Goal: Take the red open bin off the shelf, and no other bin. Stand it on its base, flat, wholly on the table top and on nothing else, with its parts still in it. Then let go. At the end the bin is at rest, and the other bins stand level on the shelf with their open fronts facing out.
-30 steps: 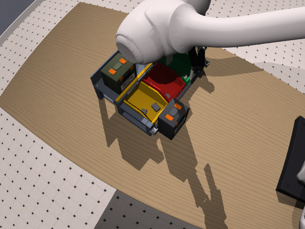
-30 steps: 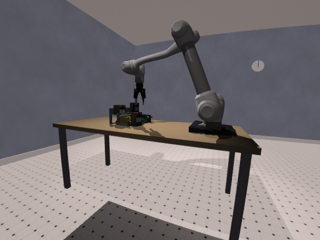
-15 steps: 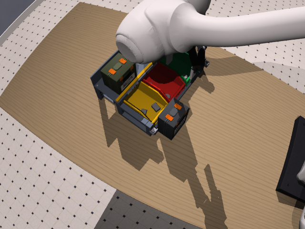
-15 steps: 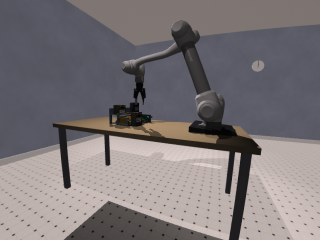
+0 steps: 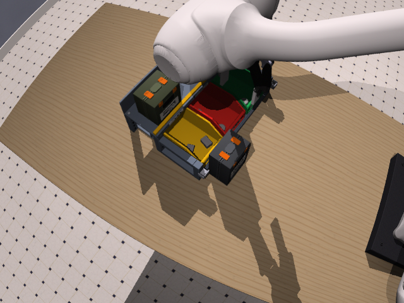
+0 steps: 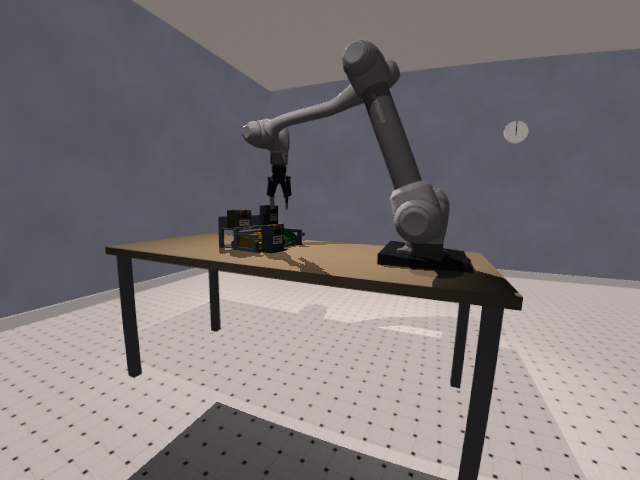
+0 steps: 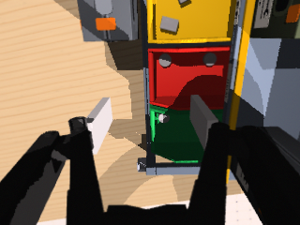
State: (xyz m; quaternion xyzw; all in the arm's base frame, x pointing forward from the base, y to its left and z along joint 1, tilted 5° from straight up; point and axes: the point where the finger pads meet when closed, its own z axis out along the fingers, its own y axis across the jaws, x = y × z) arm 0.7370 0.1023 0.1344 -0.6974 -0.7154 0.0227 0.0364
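Now: the red open bin 190 mm below my hand and 80 mm ahead of it. From my hand the other things lie so: green bin 190 mm below, 110 mm to the right, 80 mm ahead; then yellow bin 190 mm below, 110 mm to the left, 80 mm ahead.
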